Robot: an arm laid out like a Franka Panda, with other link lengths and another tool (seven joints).
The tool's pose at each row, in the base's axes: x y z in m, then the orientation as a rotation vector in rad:
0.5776, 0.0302, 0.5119, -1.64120, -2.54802, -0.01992
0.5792, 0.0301, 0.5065, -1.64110, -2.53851, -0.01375
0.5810, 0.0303, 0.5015, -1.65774, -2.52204, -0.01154
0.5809, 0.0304, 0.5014, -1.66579, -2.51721, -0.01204
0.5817, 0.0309, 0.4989, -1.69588, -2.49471, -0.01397
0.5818, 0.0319, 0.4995, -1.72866, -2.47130, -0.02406
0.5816, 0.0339, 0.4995, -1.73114, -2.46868, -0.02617
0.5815, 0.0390, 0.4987, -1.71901, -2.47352, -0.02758
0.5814, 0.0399, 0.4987, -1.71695, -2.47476, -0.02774
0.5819, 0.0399, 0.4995, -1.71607, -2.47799, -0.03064
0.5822, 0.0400, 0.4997, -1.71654, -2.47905, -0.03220
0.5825, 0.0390, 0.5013, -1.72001, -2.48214, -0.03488
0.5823, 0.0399, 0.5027, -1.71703, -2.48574, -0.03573
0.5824, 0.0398, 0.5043, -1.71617, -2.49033, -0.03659
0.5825, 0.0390, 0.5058, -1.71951, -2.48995, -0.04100
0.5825, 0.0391, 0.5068, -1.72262, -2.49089, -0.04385
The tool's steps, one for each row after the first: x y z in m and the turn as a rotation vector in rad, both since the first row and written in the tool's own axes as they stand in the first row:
-0.0013, 0.0017, 0.0052, 0.00760, 0.00469, 0.00362
-0.0023, 0.0036, 0.0101, 0.01061, 0.00825, 0.01886
-0.0022, 0.0036, 0.0102, 0.00981, 0.00824, 0.02503
-0.0023, 0.0046, 0.0126, 0.00854, 0.01118, 0.04976
-0.0014, 0.0051, 0.0121, 0.00194, 0.01599, 0.07600
0.0005, 0.0058, 0.0122, 0.00104, 0.01740, 0.07826
0.0051, 0.0078, 0.0134, 0.00226, 0.02019, 0.06981
0.0059, 0.0081, 0.0135, 0.00233, 0.02033, 0.06822
0.0058, 0.0085, 0.0126, -0.00037, 0.01949, 0.06641
0.0058, 0.0088, 0.0124, -0.00185, 0.01907, 0.06620
0.0049, 0.0086, 0.0107, -0.00581, 0.01621, 0.06681
0.0060, 0.0087, 0.0094, -0.00682, 0.01536, 0.06380
0.0060, 0.0087, 0.0078, -0.00895, 0.01282, 0.06157
0.0054, 0.0084, 0.0063, -0.01237, 0.01306, 0.06336
0.0056, 0.0084, 0.0053, -0.01539, 0.01193, 0.06457

